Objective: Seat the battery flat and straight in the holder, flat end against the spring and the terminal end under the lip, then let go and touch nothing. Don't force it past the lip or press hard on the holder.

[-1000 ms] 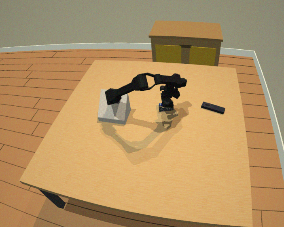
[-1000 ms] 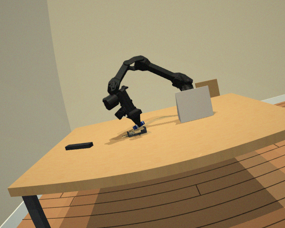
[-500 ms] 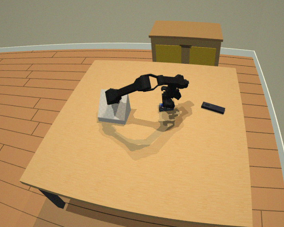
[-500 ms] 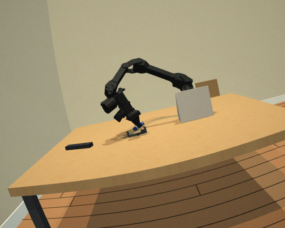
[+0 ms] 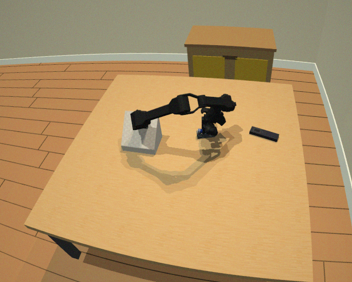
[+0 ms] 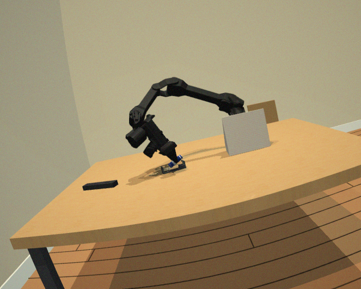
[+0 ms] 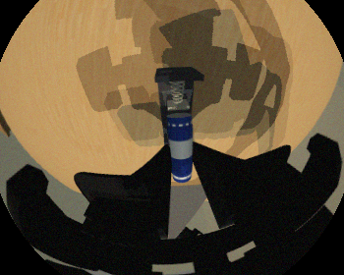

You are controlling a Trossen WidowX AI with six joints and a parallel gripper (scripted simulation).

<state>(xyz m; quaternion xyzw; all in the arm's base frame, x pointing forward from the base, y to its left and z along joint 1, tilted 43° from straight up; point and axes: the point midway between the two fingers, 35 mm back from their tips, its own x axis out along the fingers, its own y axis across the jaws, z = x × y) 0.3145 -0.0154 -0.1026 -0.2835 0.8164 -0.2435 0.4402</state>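
Right now my gripper tip is 1 cm below the battery. The rest, counted from my gripper tip: dark remote control: 34 cm ahead, 4 cm to the left, 1 cm below.
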